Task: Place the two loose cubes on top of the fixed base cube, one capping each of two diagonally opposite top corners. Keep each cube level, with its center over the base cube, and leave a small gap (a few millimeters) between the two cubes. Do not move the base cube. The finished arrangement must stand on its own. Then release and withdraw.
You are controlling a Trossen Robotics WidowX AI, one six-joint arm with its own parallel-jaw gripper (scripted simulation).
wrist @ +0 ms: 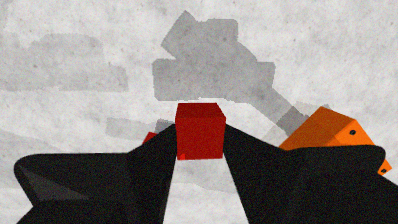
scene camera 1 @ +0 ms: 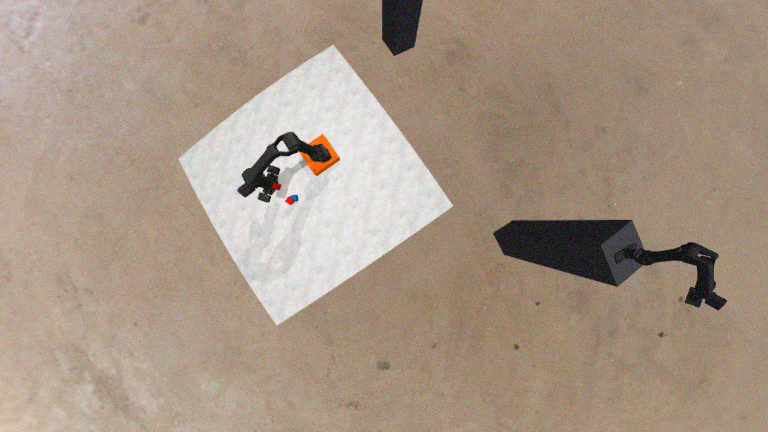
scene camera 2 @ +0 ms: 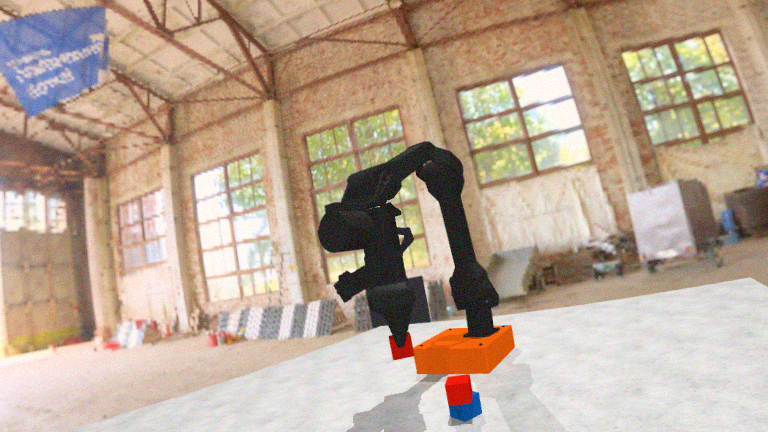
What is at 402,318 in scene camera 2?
My gripper.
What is my gripper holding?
A red cube.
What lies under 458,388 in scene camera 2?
A red cube.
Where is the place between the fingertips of my gripper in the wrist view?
At 198,129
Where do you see a red cube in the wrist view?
At 200,127
